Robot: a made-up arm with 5 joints.
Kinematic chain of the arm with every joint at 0, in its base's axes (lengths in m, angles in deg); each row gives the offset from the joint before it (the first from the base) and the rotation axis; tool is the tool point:
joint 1: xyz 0 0 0.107 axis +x
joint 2: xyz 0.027 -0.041 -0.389 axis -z
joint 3: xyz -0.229 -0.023 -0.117 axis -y
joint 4: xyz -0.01 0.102 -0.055 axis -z
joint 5: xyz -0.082 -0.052 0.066 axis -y
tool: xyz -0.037 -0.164 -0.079
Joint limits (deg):
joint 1: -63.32..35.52
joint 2: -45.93..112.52
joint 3: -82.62..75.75
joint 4: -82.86..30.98
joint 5: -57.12..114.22
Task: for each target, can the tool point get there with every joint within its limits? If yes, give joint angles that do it. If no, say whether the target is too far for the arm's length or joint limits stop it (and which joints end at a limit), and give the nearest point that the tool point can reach.
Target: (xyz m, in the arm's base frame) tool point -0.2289 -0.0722 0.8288
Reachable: no: joint limits stop it (at a limit: joint 1, joint 2, joint 5) | nearest point -0.2032 -0.3821 0.2615 | short by 0.647 m
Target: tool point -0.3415 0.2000 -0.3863
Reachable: yes | joints 19.20 33.19 -25.79 -4.98 11.34
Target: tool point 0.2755 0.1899 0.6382
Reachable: no: joint limits stop it (at a limit: joint 1, joint 2, joint 4, joint 5) | nearest point 0.1346 0.3699 0.0523 | short by 0.629 m
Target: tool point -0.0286 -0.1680 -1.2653
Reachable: no: too far | nearest point -0.0072 -0.0978 -0.6920 | short by 0.578 m
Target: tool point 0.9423 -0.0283 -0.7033
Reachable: no: too far | nearest point 0.1955 -0.0246 -0.5982 | short by 0.754 m
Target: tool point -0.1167 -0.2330 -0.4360
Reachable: yes | joints -49.55 88.23 -29.94 4.13 61.17
